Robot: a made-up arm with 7 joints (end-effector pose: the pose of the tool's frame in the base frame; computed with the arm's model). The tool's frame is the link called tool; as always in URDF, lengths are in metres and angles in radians.
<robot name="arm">
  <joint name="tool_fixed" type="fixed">
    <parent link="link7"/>
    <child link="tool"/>
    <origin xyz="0 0 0" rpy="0 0 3.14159"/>
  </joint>
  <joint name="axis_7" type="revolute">
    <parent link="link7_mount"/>
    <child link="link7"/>
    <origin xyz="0.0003 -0.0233 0" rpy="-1.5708 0 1.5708"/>
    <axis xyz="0 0 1"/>
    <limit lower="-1.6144" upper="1.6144" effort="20" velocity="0.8"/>
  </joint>
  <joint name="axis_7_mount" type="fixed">
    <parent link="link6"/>
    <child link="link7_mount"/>
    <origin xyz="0.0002 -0.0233 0"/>
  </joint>
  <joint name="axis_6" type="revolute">
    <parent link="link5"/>
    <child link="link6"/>
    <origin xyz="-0.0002 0 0.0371" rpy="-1.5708 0 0"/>
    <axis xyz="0 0 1"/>
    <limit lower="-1.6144" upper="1.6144" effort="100" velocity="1.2"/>
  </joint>
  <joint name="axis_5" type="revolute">
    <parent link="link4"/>
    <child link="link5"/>
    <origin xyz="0.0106 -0.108 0.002" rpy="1.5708 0 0"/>
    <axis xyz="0 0 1"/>
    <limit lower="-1.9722" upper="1.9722" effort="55" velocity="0.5"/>
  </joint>
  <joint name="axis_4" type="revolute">
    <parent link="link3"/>
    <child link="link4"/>
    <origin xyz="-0.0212 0 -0.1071" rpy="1.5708 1.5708 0"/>
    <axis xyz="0 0 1"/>
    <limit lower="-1.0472" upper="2.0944" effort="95" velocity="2.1"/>
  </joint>
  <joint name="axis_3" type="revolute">
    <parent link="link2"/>
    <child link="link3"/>
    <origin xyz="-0.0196 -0.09 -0.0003" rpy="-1.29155 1.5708 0"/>
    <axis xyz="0 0 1"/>
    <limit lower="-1.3" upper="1.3" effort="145" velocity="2.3"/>
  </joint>
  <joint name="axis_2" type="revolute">
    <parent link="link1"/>
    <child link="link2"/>
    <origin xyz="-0.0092 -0.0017 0.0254" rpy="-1.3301 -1.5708 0"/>
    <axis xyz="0 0 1"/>
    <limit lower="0" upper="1.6" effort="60" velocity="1.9"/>
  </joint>
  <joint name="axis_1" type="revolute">
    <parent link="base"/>
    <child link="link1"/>
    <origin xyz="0 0 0" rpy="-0.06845 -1.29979 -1.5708"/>
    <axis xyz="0 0 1"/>
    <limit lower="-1.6" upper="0.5" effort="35" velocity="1.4"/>
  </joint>
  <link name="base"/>
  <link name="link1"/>
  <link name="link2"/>
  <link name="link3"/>
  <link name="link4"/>
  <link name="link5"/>
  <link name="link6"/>
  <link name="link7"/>
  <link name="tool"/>
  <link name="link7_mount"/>
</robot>
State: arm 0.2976 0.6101 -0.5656 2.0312 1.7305 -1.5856 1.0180
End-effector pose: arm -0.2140 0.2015 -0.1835 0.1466 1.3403 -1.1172
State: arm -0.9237 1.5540 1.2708 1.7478 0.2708 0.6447 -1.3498
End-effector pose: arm 0.1039 0.3862 -0.0312 -0.7683 0.1387 -0.1028
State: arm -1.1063 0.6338 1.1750 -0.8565 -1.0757 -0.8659 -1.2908
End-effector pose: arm 0.0399 0.1688 0.0502 1.6147 -2.5223 -0.0972
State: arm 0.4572 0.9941 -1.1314 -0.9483 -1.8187 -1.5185 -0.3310
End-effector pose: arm -0.0121 0.0640 -0.1545 -1.3966 -0.0295 0.4044
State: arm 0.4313 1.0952 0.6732 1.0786 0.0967 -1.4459 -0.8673
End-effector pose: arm -0.0049 0.3521 -0.1011 1.1803 0.5660 -0.7307
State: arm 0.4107 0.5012 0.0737 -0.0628 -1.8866 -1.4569 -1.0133
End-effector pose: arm 0.0204 0.2008 -0.2197 -0.1594 -0.9887 0.3666
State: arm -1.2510 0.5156 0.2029 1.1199 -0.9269 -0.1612 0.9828
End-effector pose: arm 0.3690 0.1464 -0.0767 -0.7588 0.1447 1.2424
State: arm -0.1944 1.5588 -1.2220 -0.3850 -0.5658 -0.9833 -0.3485
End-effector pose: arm 0.0779 0.1342 -0.1569 0.0742 0.0842 -1.4473
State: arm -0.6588 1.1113 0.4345 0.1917 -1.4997 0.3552 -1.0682
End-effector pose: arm 0.2398 0.2438 0.0374 -0.2847 -0.6018 -1.0804
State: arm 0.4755 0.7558 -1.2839 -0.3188 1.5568 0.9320 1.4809
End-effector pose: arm -0.0803 0.0193 -0.2312 1.4282 -0.9546 0.1742
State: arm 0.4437 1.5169 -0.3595 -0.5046 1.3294 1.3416 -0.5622
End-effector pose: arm 0.1033 0.1877 -0.1140 2.3849 0.9180 0.1602
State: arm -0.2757 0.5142 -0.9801 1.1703 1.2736 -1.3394 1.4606
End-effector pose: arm 0.0269 0.1143 -0.3434 0.4744 -0.2438 -0.8946
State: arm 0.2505 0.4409 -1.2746 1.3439 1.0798 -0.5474 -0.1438
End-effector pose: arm -0.1829 0.1309 -0.3239 0.7913 1.0351 -2.4754
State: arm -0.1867 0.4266 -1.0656 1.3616 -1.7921 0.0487 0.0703
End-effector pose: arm 0.0060 0.1490 -0.3739 -0.3024 1.4528 0.7083
